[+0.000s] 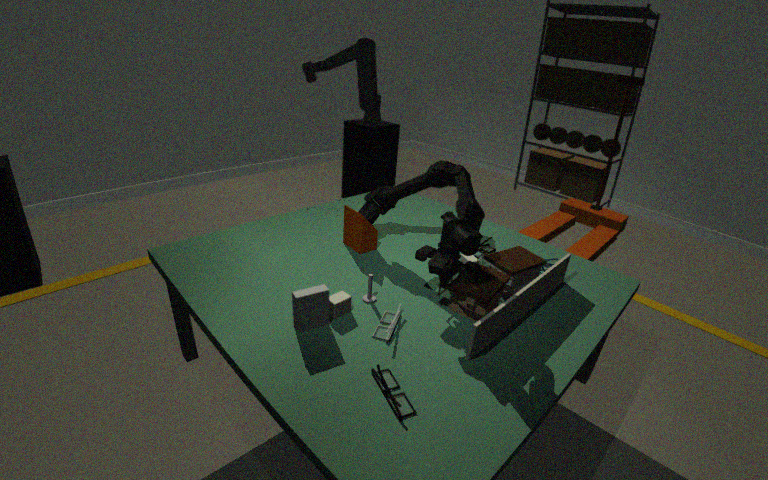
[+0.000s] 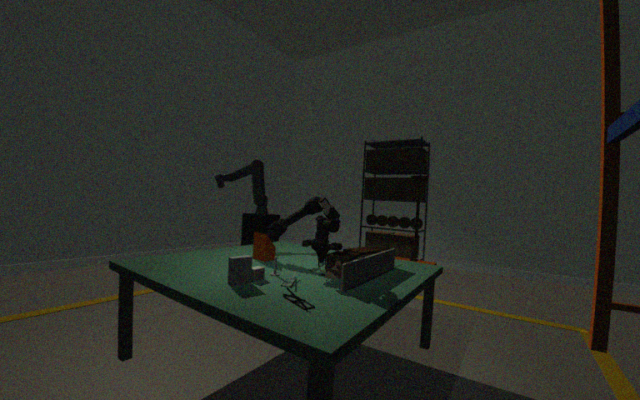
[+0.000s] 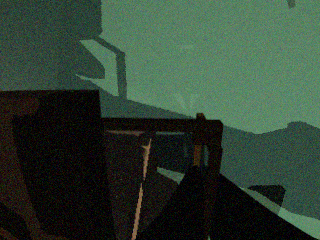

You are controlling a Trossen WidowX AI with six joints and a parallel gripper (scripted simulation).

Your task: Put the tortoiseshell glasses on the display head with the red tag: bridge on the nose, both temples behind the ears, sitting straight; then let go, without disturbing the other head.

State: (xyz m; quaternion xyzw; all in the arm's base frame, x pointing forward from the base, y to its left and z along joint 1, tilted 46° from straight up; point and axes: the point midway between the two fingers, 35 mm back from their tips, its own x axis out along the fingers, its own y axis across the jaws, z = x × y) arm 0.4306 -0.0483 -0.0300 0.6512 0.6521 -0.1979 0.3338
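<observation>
Right now the brown stepped display head is 60 mm ahead of my gripper tip and 50 mm to the left of it. The rest, counted from my gripper tip: white panel (190 mm ahead, 160 mm to the left, 10 mm below); then small stand (150 mm to the right, 150 mm behind, 40 mm below).
</observation>
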